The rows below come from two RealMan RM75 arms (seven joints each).
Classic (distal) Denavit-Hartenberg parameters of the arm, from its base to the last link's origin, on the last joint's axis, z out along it. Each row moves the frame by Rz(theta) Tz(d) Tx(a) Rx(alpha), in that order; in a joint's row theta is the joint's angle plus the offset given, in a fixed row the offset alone. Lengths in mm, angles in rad.
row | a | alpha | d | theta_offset
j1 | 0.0 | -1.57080 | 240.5 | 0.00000
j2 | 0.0 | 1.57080 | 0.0 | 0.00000
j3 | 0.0 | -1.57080 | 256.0 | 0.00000
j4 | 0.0 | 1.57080 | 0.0 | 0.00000
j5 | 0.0 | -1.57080 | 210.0 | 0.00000
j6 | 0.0 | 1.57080 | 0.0 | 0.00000
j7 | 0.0 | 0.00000 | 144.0 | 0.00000
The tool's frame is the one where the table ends.
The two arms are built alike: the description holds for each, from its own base.
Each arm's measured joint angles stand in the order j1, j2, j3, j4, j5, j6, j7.
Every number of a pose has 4 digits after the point. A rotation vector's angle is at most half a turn.
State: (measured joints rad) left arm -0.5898 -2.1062 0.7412 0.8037 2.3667 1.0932 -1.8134; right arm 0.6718 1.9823 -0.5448 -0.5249 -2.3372 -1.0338 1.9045
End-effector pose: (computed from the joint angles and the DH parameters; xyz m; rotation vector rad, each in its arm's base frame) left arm -0.2962 0.3877 0.0125 -2.3732 -0.9240 -0.1105; right arm 0.3250 0.4008 0.0336 -2.1725 1.2562 0.2775
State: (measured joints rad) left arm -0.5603 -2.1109 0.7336 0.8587 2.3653 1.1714 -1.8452; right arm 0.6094 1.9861 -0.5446 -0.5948 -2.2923 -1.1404 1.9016
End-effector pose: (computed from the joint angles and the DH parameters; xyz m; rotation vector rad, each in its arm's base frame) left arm -0.2960 0.3775 0.0181 -2.3926 -0.9661 -0.1365; right arm 0.3302 0.3834 0.0432 -2.1943 1.2796 0.3404
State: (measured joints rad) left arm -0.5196 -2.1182 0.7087 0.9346 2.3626 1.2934 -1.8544; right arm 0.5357 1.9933 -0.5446 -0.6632 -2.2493 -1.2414 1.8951
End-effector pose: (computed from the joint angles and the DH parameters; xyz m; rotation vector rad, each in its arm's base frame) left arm -0.2959 0.3609 0.0269 -2.4361 -0.9945 -0.1688; right arm 0.3383 0.3609 0.0516 -2.2105 1.3037 0.3943
